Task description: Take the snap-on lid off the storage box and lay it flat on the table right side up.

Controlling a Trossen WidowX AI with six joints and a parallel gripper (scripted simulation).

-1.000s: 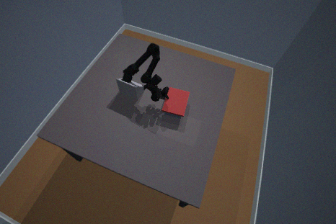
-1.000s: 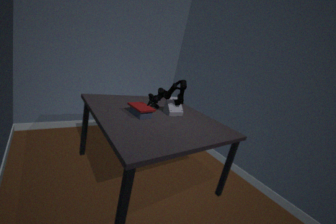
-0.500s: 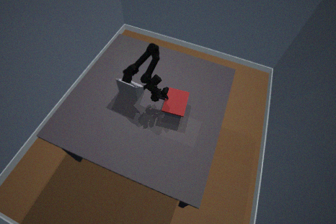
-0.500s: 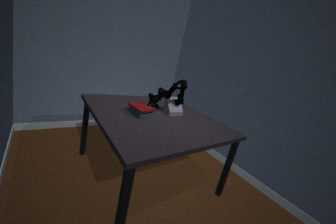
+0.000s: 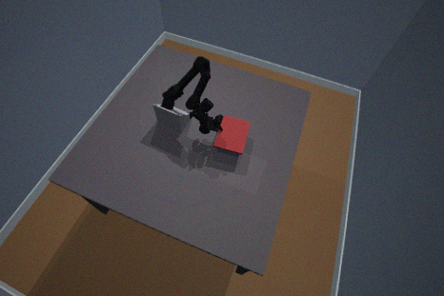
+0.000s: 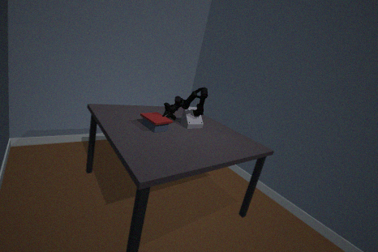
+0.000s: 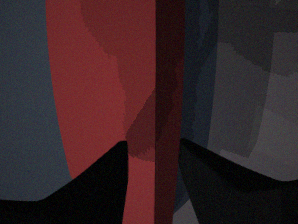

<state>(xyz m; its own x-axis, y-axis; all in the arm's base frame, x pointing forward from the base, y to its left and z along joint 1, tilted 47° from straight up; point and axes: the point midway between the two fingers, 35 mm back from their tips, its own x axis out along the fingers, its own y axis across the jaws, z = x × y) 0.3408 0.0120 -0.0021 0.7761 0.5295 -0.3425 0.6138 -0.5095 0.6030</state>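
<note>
My gripper tip is now 7 cm short of the red lid and 1 cm to the right of it. Also, from my gripper tip: grey storage box: 8 cm ahead, 4 cm below, 1 cm to the left.
</note>
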